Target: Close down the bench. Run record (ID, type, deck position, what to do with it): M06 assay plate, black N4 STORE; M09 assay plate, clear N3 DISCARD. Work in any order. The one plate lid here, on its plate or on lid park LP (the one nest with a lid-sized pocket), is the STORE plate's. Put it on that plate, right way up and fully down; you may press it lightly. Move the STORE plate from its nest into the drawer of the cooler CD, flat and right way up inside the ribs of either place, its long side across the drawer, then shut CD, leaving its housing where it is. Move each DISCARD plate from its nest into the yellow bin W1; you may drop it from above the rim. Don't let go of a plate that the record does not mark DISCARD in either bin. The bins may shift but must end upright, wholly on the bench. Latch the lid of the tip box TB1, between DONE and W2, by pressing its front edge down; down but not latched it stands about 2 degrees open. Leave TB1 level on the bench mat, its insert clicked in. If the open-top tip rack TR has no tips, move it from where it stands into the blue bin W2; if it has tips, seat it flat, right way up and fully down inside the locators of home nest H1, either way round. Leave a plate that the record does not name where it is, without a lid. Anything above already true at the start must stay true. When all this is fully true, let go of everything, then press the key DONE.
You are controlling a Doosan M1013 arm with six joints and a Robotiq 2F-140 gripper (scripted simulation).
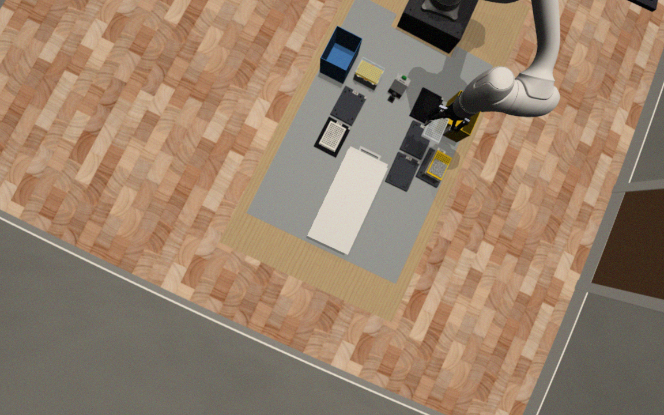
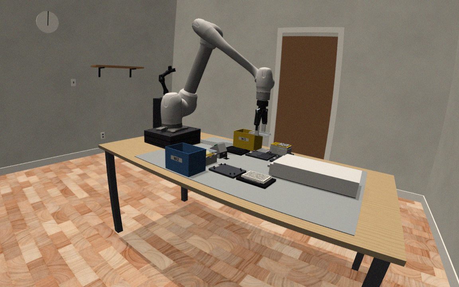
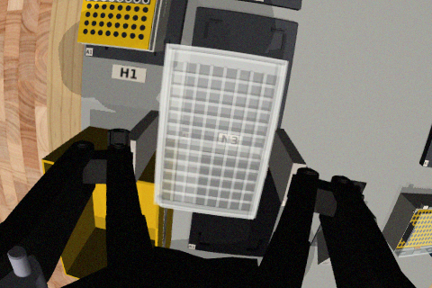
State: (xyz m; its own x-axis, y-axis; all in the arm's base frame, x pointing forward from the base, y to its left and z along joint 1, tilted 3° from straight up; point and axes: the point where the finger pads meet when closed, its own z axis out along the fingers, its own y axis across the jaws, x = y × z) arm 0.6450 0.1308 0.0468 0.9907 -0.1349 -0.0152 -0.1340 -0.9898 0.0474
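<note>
Now: the done key box 200 mm behind my hand, 190 mm to the right of it and 110 mm below it. From my hand the other things lie so: nest N3: 20 mm ahead, 20 mm to the right, 160 mm below; then yellow tip rack: 120 mm ahead, 90 mm to the left, 110 mm below; then yellow bin W1: 130 mm behind, 130 mm to the left, 130 mm below.
</note>
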